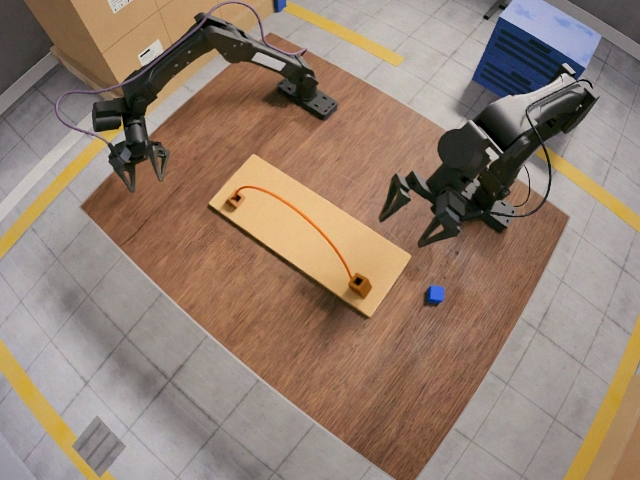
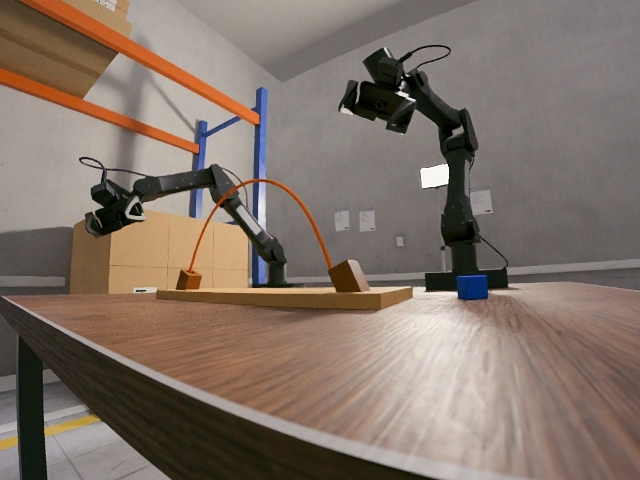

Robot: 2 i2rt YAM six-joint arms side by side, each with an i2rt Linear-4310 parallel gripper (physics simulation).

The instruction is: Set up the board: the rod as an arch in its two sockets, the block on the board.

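Places are measured from the left arm's base along level axes (x right, y ahead, z up), in millimetres.
Pixels of known places: left gripper, fingertip midpoint: (image 1: 399,233) (image 2: 362,116); right gripper, fingertip midpoint: (image 1: 146,187) (image 2: 106,222); left arm's base at its link origin: (image 1: 482,198) (image 2: 465,275); right arm's base at its link origin: (image 1: 306,95) (image 2: 277,286).
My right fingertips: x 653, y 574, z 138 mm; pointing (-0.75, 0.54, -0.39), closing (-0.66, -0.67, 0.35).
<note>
Ahead of a thing's pixels: the offset from my right fingertips to its middle. "*": to the spot under its first point. Level surfaces: height alone.
The orange rod @[dx -344, dy -156, dz -82 mm] (image 1: 309,219) (image 2: 265,180) stands as an arch over the tan board @[dx -328, dy -204, dz -140 mm] (image 1: 299,242) (image 2: 268,298). One end is in the left-hand socket (image 1: 234,200) (image 2: 189,280), the other in the right-hand socket @[* dx -530, dy -158, dz -108 mm] (image 1: 360,285) (image 2: 349,276). The blue block @[dx -690, dy -269, dz -155 mm] (image 1: 435,294) (image 2: 472,287) lies on the table, off the board, to the right of its right end. My left gripper (image 1: 400,231) (image 2: 373,117) is open and empty, high above the table near the board's right end. My right gripper (image 1: 146,184) (image 2: 114,221) is open and empty, raised to the left of the board.
Both arms are mounted at the back of the brown wooden table @[dz -173 mm] (image 1: 248,304) (image 2: 392,372). The left arm's base (image 1: 498,219) (image 2: 466,280) stands behind the block. The right arm's base (image 1: 310,100) stands behind the board. Cardboard boxes (image 1: 118,46) (image 2: 160,248) stand beyond the table.
</note>
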